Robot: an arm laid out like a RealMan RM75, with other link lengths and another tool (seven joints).
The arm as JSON. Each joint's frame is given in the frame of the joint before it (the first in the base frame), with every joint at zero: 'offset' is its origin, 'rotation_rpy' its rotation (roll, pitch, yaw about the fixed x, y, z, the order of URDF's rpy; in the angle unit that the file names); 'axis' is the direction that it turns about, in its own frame. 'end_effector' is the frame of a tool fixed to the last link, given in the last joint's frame.
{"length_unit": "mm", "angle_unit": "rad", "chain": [
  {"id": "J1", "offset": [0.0, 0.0, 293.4], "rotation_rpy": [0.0, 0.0, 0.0], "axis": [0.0, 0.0, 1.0]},
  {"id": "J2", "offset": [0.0, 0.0, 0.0], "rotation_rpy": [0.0, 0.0, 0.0], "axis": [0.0, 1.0, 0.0]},
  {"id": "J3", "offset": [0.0, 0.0, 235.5], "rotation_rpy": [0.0, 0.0, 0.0], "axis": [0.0, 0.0, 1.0]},
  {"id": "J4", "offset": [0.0, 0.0, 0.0], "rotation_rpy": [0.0, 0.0, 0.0], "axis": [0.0, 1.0, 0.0]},
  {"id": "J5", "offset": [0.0, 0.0, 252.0], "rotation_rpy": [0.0, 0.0, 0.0], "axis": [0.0, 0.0, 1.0]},
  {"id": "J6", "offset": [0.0, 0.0, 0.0], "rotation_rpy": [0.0, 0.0, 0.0], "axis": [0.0, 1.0, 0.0]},
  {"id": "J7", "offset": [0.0, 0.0, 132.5], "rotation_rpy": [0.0, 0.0, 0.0], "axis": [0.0, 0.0, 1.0]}
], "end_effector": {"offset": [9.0, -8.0, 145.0], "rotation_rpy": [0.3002, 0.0, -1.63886]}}
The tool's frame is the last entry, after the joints.
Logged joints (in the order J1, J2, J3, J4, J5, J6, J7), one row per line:
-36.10 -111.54 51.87 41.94 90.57 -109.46 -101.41
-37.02 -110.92 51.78 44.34 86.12 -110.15 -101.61
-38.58 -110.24 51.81 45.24 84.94 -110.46 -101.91
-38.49 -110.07 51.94 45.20 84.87 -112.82 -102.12
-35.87 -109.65 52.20 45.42 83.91 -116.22 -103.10
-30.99 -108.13 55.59 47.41 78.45 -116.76 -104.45
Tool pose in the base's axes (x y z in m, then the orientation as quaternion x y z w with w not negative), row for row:
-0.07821 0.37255 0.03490 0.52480 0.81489 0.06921 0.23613
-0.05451 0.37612 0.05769 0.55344 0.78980 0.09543 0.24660
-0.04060 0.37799 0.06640 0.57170 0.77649 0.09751 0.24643
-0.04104 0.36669 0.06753 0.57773 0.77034 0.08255 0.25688
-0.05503 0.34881 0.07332 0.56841 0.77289 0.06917 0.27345
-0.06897 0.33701 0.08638 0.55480 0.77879 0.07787 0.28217
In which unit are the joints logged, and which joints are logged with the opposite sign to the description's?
The joints are logged in degrees. Opposite sign: J6.
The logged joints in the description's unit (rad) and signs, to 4 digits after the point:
-0.6301 -1.9467 0.9053 0.7320 1.5807 1.9104 -1.7699
-0.6461 -1.9359 0.9037 0.7739 1.5031 1.9225 -1.7734
-0.6733 -1.9241 0.9043 0.7896 1.4825 1.9279 -1.7787
-0.6718 -1.9211 0.9065 0.7889 1.4813 1.9691 -1.7823
-0.6260 -1.9138 0.9111 0.7927 1.4645 2.0284 -1.7994
-0.5409 -1.8872 0.9702 0.8275 1.3692 2.0378 -1.8230

